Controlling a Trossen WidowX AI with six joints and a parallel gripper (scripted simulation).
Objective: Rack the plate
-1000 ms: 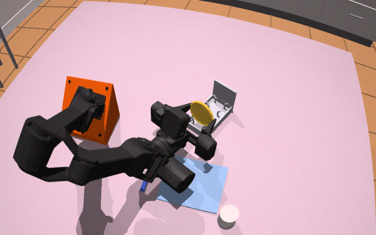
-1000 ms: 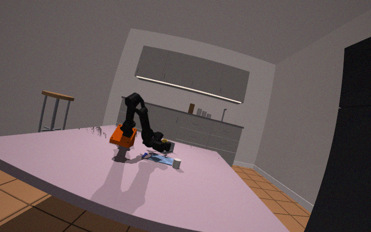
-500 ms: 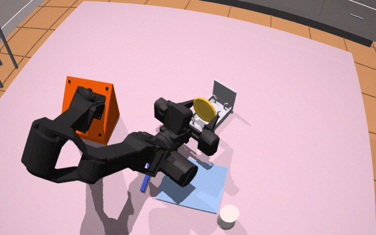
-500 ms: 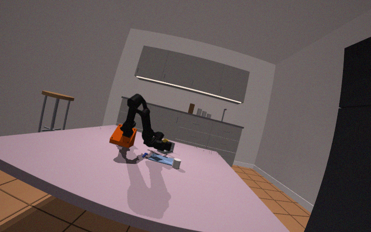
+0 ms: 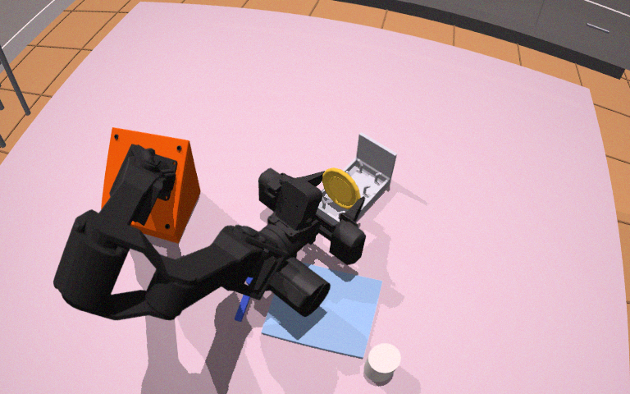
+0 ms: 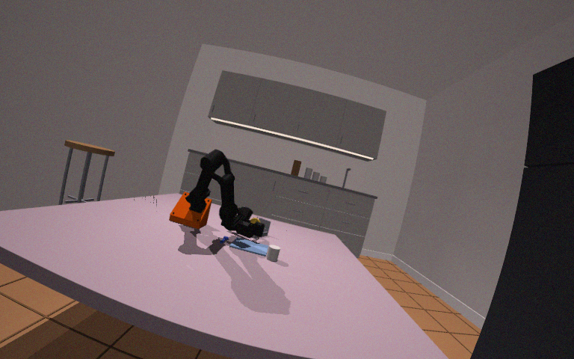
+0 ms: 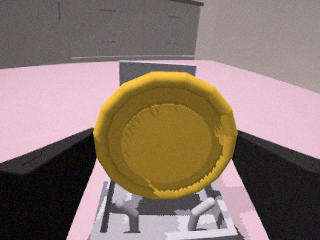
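The yellow plate lies 1 cm to the right of my gripper tip. Round my gripper tip: blue spoon 9 cm behind, 20 cm to the right, 5 cm below; then grey dish rack 1 cm ahead, 2 cm to the left, 3 cm below; then light blue mat 2 cm ahead, 19 cm to the right, 5 cm below.
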